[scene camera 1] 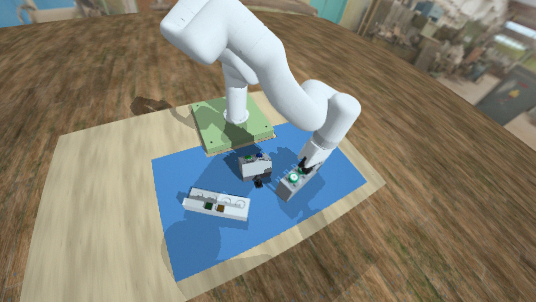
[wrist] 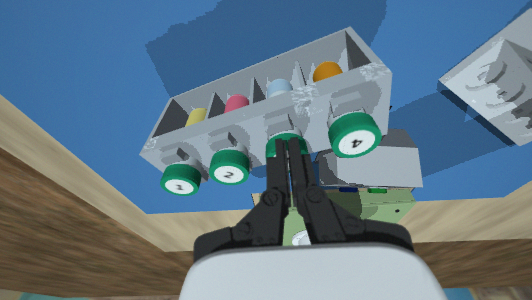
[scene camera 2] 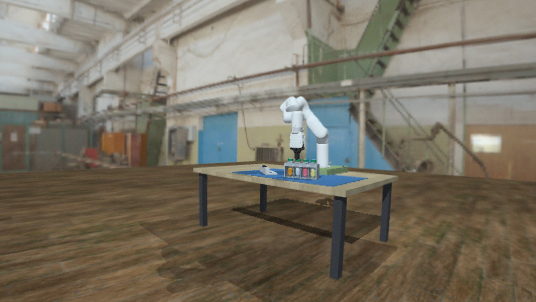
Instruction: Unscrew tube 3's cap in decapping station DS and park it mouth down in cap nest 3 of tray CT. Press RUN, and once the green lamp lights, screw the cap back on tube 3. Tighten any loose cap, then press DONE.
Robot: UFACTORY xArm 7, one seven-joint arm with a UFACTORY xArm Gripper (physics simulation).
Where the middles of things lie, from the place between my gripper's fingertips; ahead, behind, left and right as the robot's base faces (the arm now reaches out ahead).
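Scene:
Cap 4 (wrist: 355,134), from my hand: 50 mm right of, 10 mm below. Cap 2 (wrist: 228,167), same hand: 50 mm left of, 30 mm behind, 10 mm below. Cap 1 (wrist: 179,179), same hand: 100 mm left of, 40 mm behind, 10 mm below. Grey button box (scene camera 1: 255,168), same hand: 120 mm behind, 120 mm right of, 80 mm below.

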